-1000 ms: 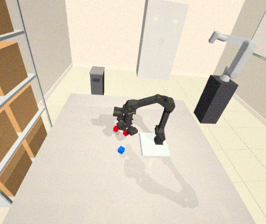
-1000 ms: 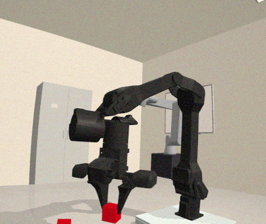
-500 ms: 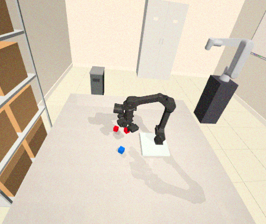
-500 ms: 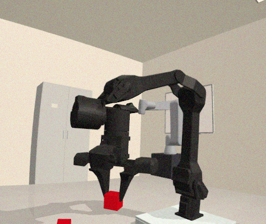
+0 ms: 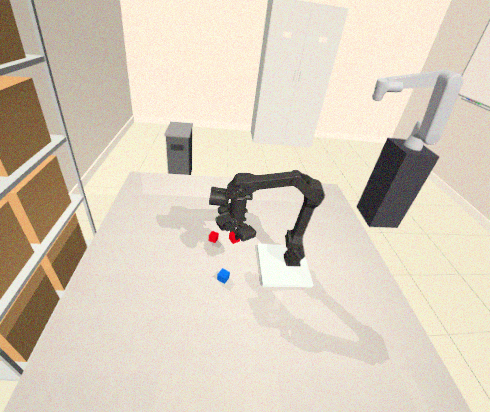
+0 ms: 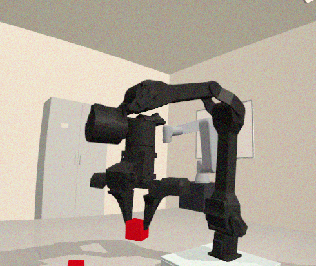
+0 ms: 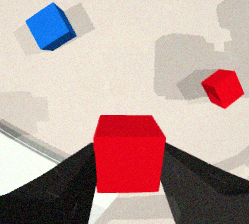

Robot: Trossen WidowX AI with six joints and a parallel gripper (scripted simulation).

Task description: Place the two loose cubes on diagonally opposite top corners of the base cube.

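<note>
My gripper tip is 11 cm to the right of the blue base cube, 11 cm above it and 4 cm short of it.
</note>
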